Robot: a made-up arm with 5 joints.
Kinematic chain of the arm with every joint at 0, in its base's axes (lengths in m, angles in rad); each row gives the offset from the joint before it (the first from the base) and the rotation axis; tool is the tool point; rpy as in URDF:
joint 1: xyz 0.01 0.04 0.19 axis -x
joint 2: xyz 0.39 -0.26 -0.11 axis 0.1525 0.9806 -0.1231
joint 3: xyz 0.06 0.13 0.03 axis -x
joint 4: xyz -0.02 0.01 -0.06 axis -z
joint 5: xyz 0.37 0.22 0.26 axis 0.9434 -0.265 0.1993
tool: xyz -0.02 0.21 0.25 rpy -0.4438 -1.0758 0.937
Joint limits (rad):
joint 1: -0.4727..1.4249
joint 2: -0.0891..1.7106
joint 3: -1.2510..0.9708
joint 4: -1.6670..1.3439
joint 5: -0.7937..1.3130
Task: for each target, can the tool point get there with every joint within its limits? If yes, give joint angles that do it. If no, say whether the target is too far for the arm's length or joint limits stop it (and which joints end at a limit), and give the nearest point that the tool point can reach.
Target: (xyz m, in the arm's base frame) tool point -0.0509 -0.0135 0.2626
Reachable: no: joint limits stop it (at a limit: joint 1, joint 2, joint 4, joint 5) | nearest point -0.1771 0.0001 0.4607 | short by 0.235 m
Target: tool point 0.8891 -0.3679 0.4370
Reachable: yes | joints 0.1858 1.1259 -0.8935 -1.2396 0.9136
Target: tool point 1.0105 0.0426 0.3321
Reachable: yes | joints -0.2616 0.5396 0.3759 0.5501 0.7385
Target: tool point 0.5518 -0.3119 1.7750
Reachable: no: too far | nearest point 0.5111 -0.1153 0.8895 | short by 0.908 m
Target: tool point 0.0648 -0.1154 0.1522
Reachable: no: joint limits stop it (at a limit: joint 1, joint 3, joint 4, joint 5) | nearest point -0.1437 -0.1193 -0.1255 | short by 0.347 m
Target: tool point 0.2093 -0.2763 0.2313
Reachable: no: joint limits stop it (at a limit: joint 1, joint 2, joint 4, joint 5) | nearest point 0.3288 -0.4408 0.3659 | short by 0.244 m
